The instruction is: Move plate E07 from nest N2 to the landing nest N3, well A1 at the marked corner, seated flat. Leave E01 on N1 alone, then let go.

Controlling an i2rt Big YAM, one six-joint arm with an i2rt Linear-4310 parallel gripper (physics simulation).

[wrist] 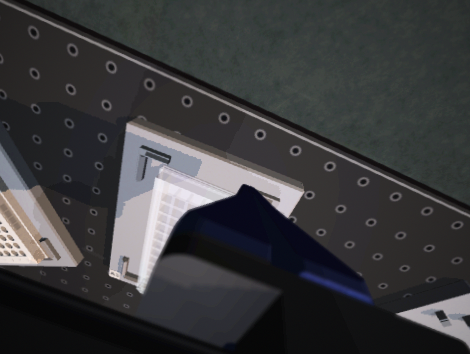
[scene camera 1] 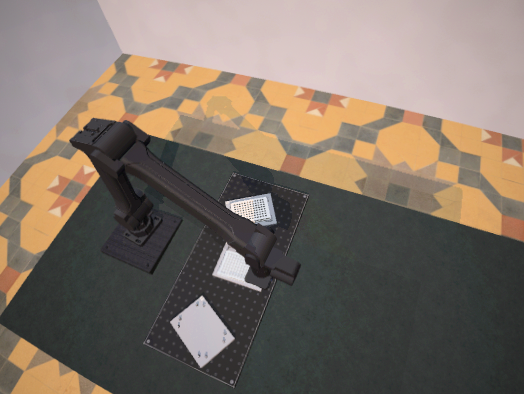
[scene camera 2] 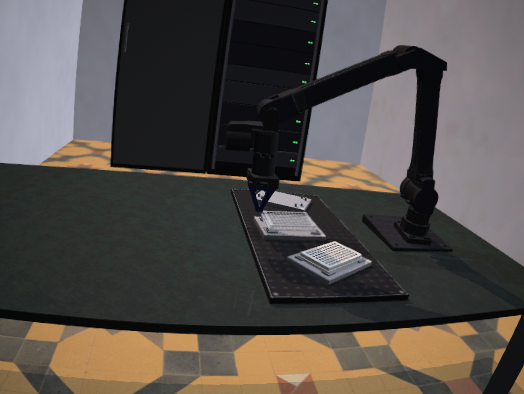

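Clear plate E07 (scene camera 1: 231,263) (scene camera 2: 288,220) (wrist: 170,205) sits on nest N2 (scene camera 1: 236,281) (scene camera 2: 292,234) (wrist: 132,213) in the middle of the black breadboard (scene camera 1: 249,317) (scene camera 2: 296,280) (wrist: 342,190). My gripper (scene camera 2: 259,208) (wrist: 243,195) is shut and empty. Its tip hangs just above the plate's short end on the side facing N3; in scene camera 1 the wrist hides it. The empty landing nest N3 (scene camera 1: 202,331) (scene camera 2: 288,198) (wrist: 454,310) lies at one end of the board. White plate E01 (scene camera 1: 253,208) (scene camera 2: 331,256) (wrist: 10,232) rests on nest N1 at the other end.
The arm's base (scene camera 1: 141,237) (scene camera 2: 402,237) is bolted to the dark green table beside the board. A tall black server cabinet (scene camera 2: 169,84) stands behind the table. The table's curved front edge (scene camera 2: 253,326) is near scene camera 2.
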